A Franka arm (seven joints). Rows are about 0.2 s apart.
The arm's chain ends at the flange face. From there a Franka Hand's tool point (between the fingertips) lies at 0.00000 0.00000 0.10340 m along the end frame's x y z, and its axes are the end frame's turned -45 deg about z.
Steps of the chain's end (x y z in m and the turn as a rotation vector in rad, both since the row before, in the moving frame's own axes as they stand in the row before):
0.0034 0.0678 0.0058 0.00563 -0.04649 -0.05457
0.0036 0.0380 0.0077 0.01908 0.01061 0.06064
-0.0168 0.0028 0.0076 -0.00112 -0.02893 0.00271
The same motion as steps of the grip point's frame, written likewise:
-0.0486 0.0466 0.0057 0.03685 -0.02889 -0.05457
-0.0221 0.0289 0.0077 0.00599 0.02099 0.06064
-0.0161 -0.0119 0.0076 0.01966 -0.02125 0.00271

